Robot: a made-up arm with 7 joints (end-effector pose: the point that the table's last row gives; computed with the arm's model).
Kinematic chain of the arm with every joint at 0, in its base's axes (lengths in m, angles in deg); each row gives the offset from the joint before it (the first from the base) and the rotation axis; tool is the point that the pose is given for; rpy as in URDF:
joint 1: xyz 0 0 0.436 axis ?
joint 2: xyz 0 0 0 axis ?
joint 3: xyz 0 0 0.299 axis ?
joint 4: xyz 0.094 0 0 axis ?
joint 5: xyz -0.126 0 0.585 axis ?
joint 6: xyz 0 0 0 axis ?
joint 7: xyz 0.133 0 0 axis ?
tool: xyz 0 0 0 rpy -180 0 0
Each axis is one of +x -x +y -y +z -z.
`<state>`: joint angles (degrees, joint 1 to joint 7).
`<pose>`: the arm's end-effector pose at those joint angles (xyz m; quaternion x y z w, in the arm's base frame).
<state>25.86 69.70 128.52 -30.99 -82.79 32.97 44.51</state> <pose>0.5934 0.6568 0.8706 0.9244 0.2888 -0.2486 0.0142</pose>
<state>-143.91 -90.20 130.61 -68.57 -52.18 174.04 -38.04</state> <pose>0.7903 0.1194 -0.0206 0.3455 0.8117 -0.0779 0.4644</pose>
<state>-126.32 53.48 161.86 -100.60 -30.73 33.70 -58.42</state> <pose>0.3757 0.0276 1.1164 0.7577 0.6333 -0.1544 0.0314</pose>
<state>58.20 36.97 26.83 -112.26 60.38 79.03 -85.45</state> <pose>0.0150 0.7459 0.1193 -0.2060 -0.6291 0.4737 0.5809</pose>
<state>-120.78 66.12 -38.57 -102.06 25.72 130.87 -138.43</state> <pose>-0.7500 -0.2181 0.0245 -0.9311 0.2590 -0.0404 0.2539</pose>
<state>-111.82 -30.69 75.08 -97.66 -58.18 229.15 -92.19</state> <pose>0.6037 -0.0954 0.8261 -0.0725 0.6890 0.0581 0.7188</pose>
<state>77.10 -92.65 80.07 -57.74 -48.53 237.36 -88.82</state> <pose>-0.5503 -0.5902 0.4200 0.5762 0.6945 -0.4278 0.0515</pose>
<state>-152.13 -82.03 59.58 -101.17 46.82 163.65 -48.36</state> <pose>0.5620 -0.3772 0.9433 0.6178 -0.0731 0.1321 0.7717</pose>
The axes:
joint 1: +z
joint 2: +y
joint 3: +z
joint 4: -y
joint 5: +z
joint 6: -y
joint 7: -z

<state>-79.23 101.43 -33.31 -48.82 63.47 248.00 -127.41</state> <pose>-0.1010 -0.6791 0.0367 0.5787 -0.0308 -0.4540 0.6768</pose>
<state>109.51 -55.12 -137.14 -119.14 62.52 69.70 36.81</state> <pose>0.6328 -0.1381 0.0245 -0.2896 0.2988 0.6461 0.6398</pose>
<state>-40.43 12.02 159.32 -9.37 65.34 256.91 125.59</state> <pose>0.1313 -0.0637 1.1941 0.5682 0.3217 0.6868 0.3193</pose>
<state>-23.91 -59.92 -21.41 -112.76 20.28 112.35 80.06</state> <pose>0.0709 -0.3743 1.1789 -0.3942 0.7248 -0.3171 0.4677</pose>
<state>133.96 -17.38 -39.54 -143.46 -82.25 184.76 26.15</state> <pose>-0.1732 0.5393 0.5150 -0.2407 -0.8624 -0.3608 0.2611</pose>
